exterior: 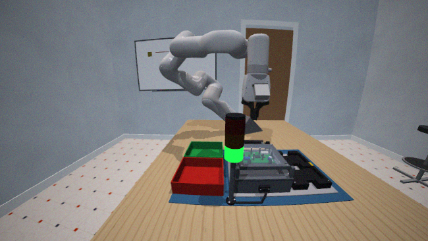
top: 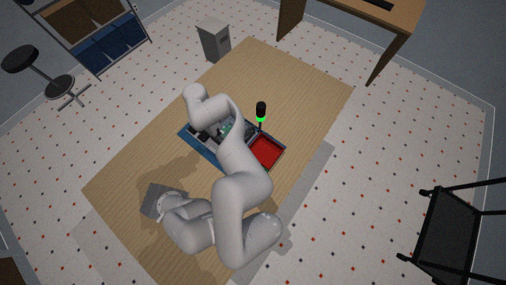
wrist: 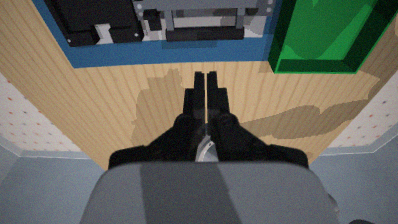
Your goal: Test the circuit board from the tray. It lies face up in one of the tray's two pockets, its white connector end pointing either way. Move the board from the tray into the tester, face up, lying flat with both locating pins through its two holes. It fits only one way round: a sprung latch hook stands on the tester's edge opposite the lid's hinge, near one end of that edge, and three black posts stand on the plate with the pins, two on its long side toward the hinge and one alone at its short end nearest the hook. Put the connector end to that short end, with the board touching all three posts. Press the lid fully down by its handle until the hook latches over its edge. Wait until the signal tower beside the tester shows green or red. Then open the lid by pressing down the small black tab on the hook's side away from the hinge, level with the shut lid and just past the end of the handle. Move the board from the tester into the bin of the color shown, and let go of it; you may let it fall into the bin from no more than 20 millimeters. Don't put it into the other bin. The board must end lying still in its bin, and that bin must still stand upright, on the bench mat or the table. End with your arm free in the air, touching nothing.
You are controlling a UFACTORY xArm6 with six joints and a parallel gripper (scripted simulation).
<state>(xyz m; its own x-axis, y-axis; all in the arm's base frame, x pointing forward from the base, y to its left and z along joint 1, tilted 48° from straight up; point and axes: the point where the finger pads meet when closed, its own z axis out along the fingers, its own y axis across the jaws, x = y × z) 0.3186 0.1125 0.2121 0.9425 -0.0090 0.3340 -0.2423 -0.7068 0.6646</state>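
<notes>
My hand is 4 cm short of the black latch hook, 5 cm to the right of it and 12 cm above it. Also, from my hand: clear lid: 8 cm ahead, 2 cm to the right, 12 cm below; green circuit board: 8 cm ahead, 2 cm to the right, 14 cm below; plate: 9 cm ahead, 2 cm to the right, 14 cm below.
</notes>
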